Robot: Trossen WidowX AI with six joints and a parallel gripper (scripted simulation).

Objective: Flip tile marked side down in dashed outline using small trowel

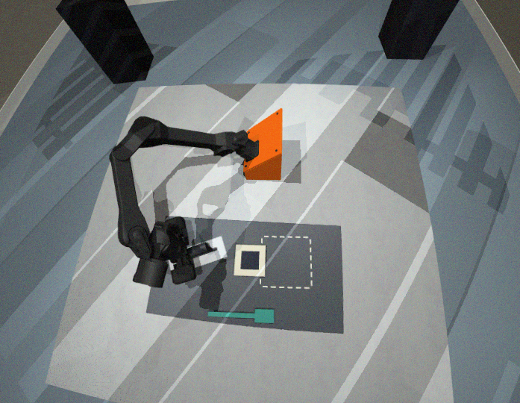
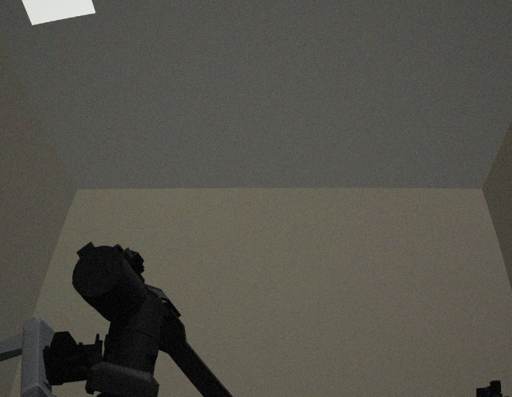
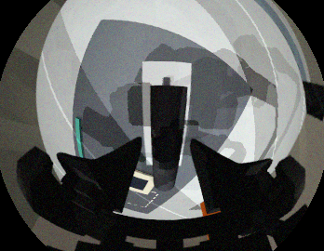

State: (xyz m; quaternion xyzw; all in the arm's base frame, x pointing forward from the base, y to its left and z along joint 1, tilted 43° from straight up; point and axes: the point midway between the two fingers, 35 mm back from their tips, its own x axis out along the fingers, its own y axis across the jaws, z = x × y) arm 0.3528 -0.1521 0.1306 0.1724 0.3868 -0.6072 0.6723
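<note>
The tile is 10 mm ahead of my gripper tip, 190 mm to the left of it and 60 mm below it. Round my gripper tip: teal flat tool: 190 mm ahead, 190 mm to the left, 60 mm below; then dark mat: 50 mm ahead, 170 mm to the left, 80 mm below.
</note>
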